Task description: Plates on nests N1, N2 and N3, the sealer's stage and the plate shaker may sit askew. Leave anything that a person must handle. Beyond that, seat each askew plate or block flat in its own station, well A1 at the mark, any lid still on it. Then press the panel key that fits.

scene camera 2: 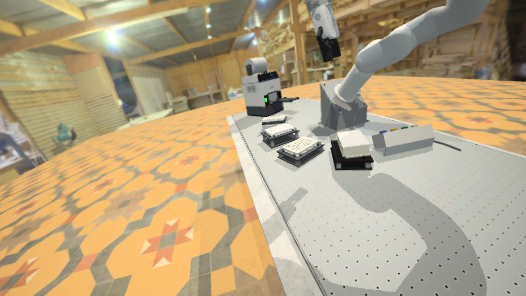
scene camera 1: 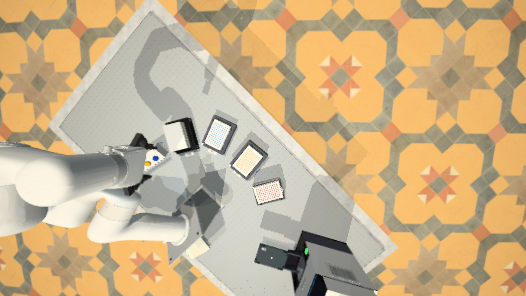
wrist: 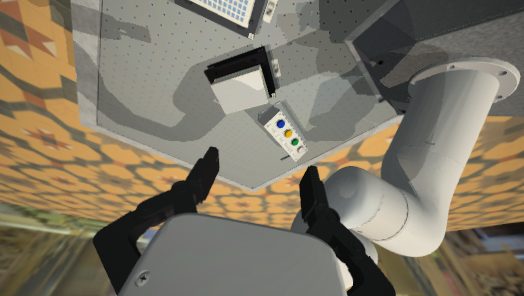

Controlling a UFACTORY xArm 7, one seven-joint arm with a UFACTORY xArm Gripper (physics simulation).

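Observation:
A white block (scene camera 1: pixel 175 137) (scene camera 2: pixel 353 142) (wrist: pixel 241 90) sits offset and tipped on its black nest (scene camera 1: pixel 190 134) (scene camera 2: pixel 351 162) (wrist: pixel 250 59), overhanging one side. A blue-well plate (scene camera 1: pixel 219 133) (scene camera 2: pixel 301 146) (wrist: pixel 235 9) and a yellow-well plate (scene camera 1: pixel 249 159) (scene camera 2: pixel 280 131) lie on dark nests. A red-well plate (scene camera 1: pixel 268 191) (scene camera 2: pixel 274 119) lies nearer the sealer (scene camera 1: pixel 340 270) (scene camera 2: pixel 262 92). The sealer's dark stage (scene camera 1: pixel 271 256) (scene camera 2: pixel 290 99) bears no visible plate. The key panel (scene camera 1: pixel 156 160) (scene camera 2: pixel 405 140) (wrist: pixel 286 132) has blue, yellow, green and white keys. My gripper (scene camera 1: pixel 141 162) (scene camera 2: pixel 331 54) (wrist: pixel 261 166) is open, empty and high above the table.
The grey arm base (scene camera 1: pixel 202 212) (scene camera 2: pixel 345 112) (wrist: pixel 450 35) stands at the table's edge, with a cream pad (scene camera 1: pixel 198 247) beside it. The panel's dark cable (scene camera 2: pixel 447 145) runs along the table. The arm partly covers the panel in scene camera 1.

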